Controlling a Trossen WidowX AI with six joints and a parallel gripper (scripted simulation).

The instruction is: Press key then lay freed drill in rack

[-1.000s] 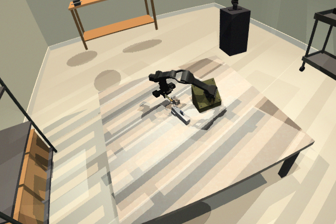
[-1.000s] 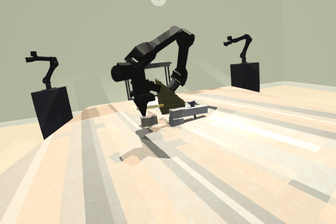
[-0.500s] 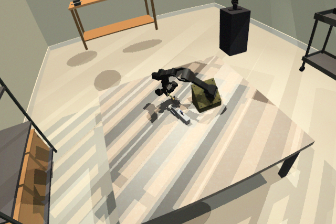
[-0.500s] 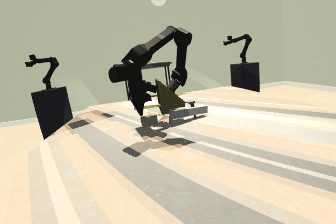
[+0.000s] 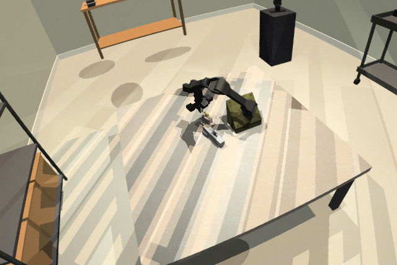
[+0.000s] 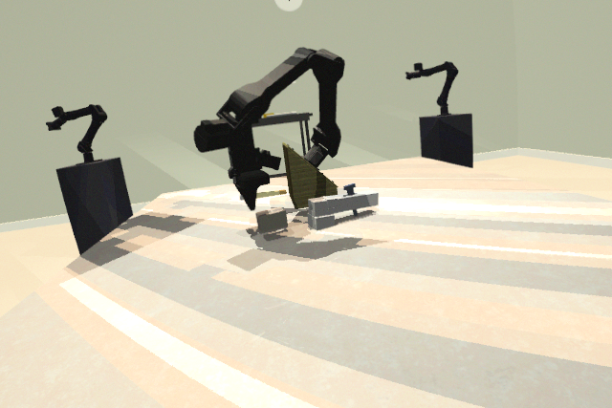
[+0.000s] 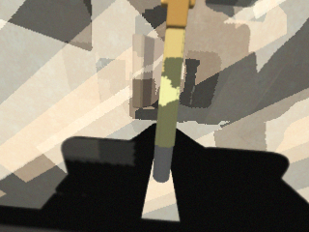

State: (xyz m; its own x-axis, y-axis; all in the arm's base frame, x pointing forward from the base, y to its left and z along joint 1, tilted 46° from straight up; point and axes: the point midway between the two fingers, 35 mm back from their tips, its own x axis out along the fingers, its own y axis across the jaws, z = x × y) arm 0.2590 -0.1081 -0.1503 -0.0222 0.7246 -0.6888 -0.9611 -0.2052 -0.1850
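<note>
The grey rack lies 3 cm behind my gripper tip, 4 cm to the left of it and 4 cm below it. The rest, counted from my gripper tip: grey housing block (22 cm to the left, 2 cm below); drill (1 cm behind, 4 cm to the left, 3 cm above); dark blue t-shaped piece (1 cm behind, 25 cm to the left, 1 cm below).
</note>
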